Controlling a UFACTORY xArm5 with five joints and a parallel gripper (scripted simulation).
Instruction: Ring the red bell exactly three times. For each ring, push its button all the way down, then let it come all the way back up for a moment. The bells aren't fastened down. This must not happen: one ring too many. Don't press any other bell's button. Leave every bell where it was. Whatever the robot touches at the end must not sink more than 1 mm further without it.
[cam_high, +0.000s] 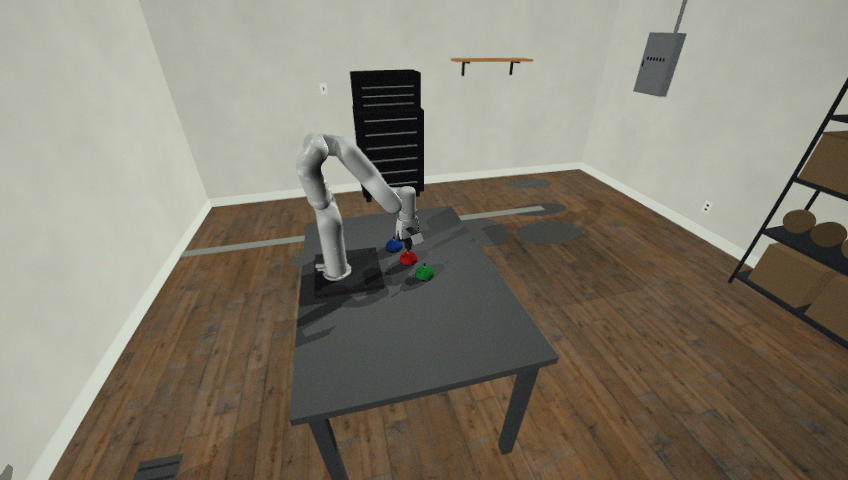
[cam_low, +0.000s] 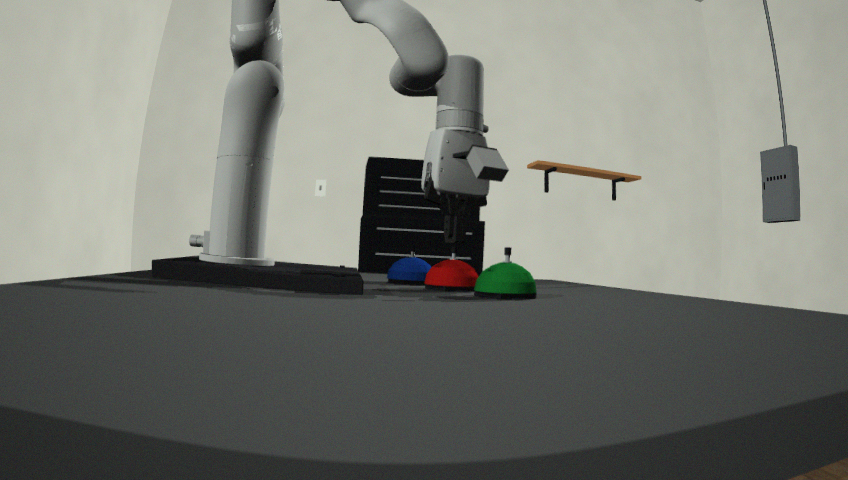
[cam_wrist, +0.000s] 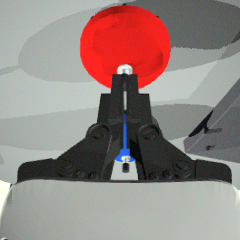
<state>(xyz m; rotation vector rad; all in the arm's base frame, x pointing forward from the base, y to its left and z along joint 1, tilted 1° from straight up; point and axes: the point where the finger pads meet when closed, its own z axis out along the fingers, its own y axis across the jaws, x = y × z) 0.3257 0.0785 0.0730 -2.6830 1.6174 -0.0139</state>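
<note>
My gripper is now 5 cm above the red bell. The rest, counted from my hand: blue bell (6 cm behind, 12 cm to the left, 5 cm below); green bell (6 cm ahead, 12 cm to the right, 5 cm below).
</note>
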